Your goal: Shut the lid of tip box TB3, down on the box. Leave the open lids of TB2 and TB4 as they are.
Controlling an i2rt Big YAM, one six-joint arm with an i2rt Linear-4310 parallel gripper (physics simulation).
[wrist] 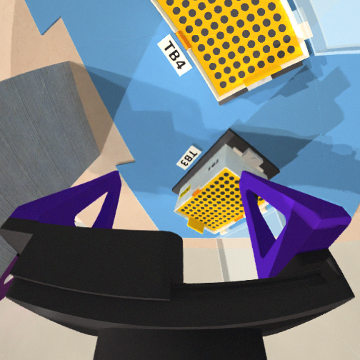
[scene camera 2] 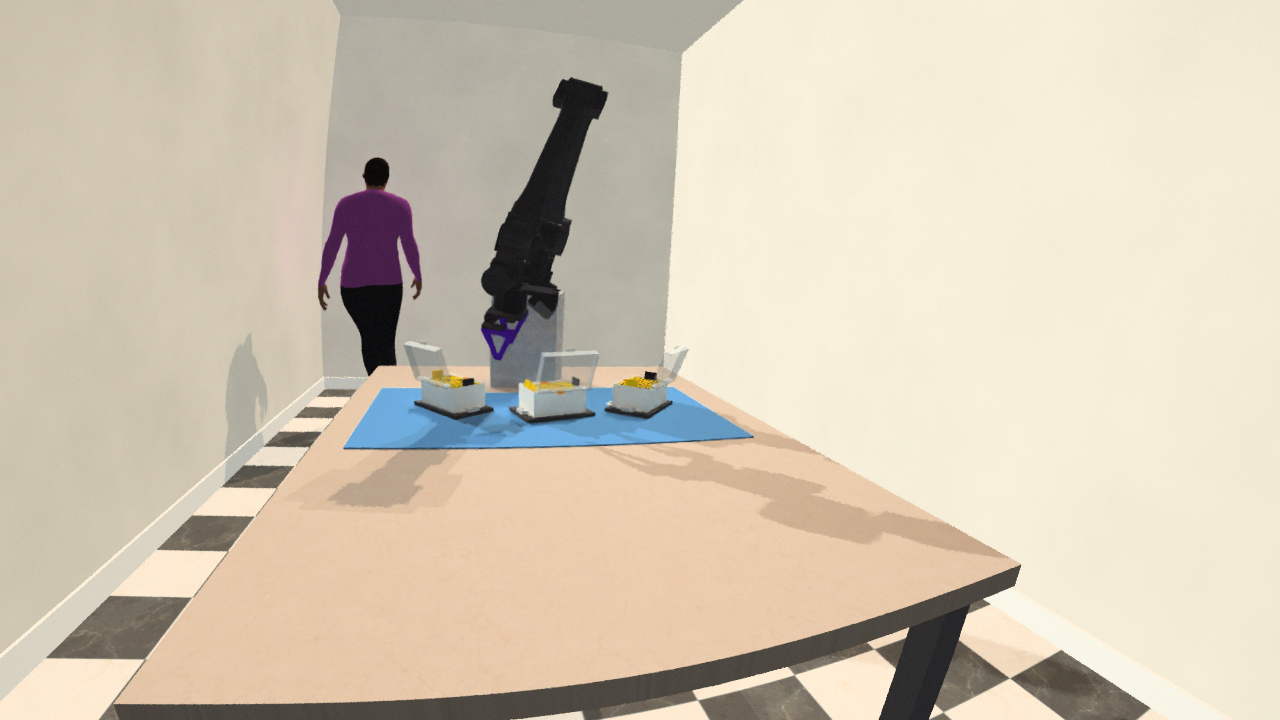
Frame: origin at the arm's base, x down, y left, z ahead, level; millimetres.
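Where they show: gripper, fingertip midpoint: (scene camera 2: pixel 503 351); arm's base at its link origin: (scene camera 2: pixel 531 284).
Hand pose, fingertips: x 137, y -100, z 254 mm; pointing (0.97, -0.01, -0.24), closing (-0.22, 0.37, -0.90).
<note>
Things, the pixels of their top centre, and the offset from my fingertips. Level surfaces: height alone.
- Tip box TB3 at its top centre: (scene camera 2: pixel 456 377) dz -7, dx +58, dy -103 mm
- TB4 at its top centre: (scene camera 2: pixel 550 382) dz +50, dx +58, dy +95 mm
- right box at its top centre: (scene camera 2: pixel 636 378) dz +29, dx +58, dy +300 mm
- blue mat at its surface level: dx +124 mm
- table at its surface level: dx +127 mm
Tip box TB3 (scene camera 2: pixel 452 395) (wrist: pixel 212 172), white with yellow tip rack, is the left box in the scene view; its clear lid (scene camera 2: pixel 425 360) (wrist: pixel 272 220) stands open and tilted outward. TB4 (scene camera 2: pixel 554 400) (wrist: pixel 230 45) appears to be the middle box, lid (wrist: pixel 335 25) open. The right box (scene camera 2: pixel 639 395), apparently TB2, also has its lid (scene camera 2: pixel 676 362) open; labels are unreadable in the scene view. My gripper (scene camera 2: pixel 498 354) (wrist: pixel 179 177) is open and empty, above and behind the gap between the left and middle boxes. In the wrist view, its right finger partly hides TB3.
The boxes stand on dark bases on a blue mat (scene camera 2: pixel 384 432) (wrist: pixel 100 30) on the table (scene camera 2: pixel 537 573). The grey pedestal (scene camera 2: pixel 526 362) (wrist: pixel 40 115) stands behind the mat. A person in purple (scene camera 2: pixel 373 237) is beyond the table's far left.
</note>
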